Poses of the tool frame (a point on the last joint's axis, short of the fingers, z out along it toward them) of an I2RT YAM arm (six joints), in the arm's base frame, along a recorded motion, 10 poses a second.
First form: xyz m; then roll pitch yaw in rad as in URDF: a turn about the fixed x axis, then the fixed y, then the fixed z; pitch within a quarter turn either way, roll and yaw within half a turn.
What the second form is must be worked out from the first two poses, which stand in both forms.
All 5 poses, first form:
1: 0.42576 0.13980 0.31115 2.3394 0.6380 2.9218
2: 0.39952 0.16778 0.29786 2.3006 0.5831 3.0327
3: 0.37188 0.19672 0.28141 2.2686 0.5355 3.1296
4: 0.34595 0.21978 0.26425 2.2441 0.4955 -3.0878
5: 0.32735 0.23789 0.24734 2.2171 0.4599 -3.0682
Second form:
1:
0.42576 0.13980 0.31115
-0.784 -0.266 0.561
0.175 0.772 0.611
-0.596 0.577 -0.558

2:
0.39952 0.16778 0.29786
-0.830 -0.335 0.446
0.091 0.707 0.701
-0.551 0.622 -0.557

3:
0.37188 0.19672 0.28141
-0.860 -0.383 0.337
0.010 0.647 0.762
-0.510 0.659 -0.553

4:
0.34595 0.21978 0.26425
-0.878 -0.405 0.254
-0.047 0.603 0.797
-0.475 0.688 -0.549

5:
0.32735 0.23789 0.24734
-0.894 -0.398 0.208
-0.066 0.575 0.816
-0.444 0.715 -0.540

